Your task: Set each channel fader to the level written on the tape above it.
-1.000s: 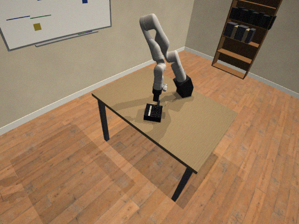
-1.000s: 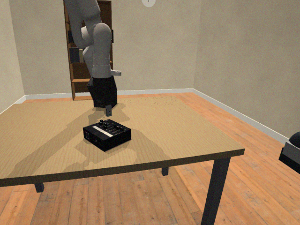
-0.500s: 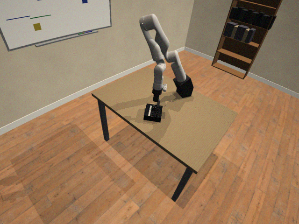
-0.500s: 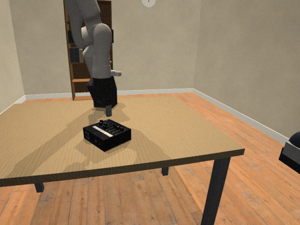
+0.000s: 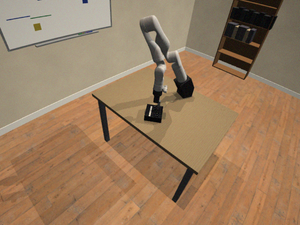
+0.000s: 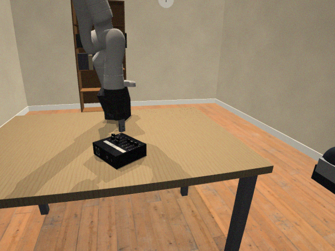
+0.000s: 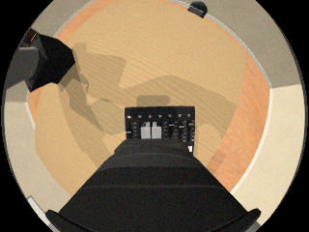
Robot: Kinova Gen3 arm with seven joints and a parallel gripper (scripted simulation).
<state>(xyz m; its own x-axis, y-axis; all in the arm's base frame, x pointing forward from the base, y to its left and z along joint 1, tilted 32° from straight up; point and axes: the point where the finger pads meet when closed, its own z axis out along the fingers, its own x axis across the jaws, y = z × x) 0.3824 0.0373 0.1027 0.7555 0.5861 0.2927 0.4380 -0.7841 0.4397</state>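
The fader is 40 mm to the right of my hand, 40 mm below it and 10 mm behind it.
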